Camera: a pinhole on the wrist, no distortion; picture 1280 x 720 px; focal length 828.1 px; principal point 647.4 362.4 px. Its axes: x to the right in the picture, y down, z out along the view. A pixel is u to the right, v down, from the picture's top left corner.
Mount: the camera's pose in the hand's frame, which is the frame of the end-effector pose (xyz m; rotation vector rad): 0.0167 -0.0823 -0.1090 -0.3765 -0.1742 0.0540
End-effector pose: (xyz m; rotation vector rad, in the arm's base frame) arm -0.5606 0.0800 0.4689 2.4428 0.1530 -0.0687
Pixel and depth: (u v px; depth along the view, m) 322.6 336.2 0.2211
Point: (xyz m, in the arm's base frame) -0.6707 0.0299 0.4051
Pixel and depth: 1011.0 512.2 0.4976
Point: -0.3989 -0.2818 0.3157
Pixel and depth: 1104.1 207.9 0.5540
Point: -0.3409 -0.2465 0.1070
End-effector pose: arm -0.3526 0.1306 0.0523 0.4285 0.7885 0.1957
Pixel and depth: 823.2 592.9 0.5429
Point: -0.0825 0.2722 0.3688
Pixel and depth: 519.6 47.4 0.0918
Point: -0.3709 0.0564 0.0151
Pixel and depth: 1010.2 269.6 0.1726
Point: -0.2611 0.1017 0.0420
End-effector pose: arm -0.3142 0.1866 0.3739 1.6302 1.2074 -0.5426
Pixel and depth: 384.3 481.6 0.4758
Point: -0.2227 -0.1601 0.4990
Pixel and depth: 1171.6 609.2 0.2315
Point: -0.1776 0.1490 0.2738
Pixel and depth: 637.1 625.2 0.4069
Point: -0.1334 -0.0353 0.4202
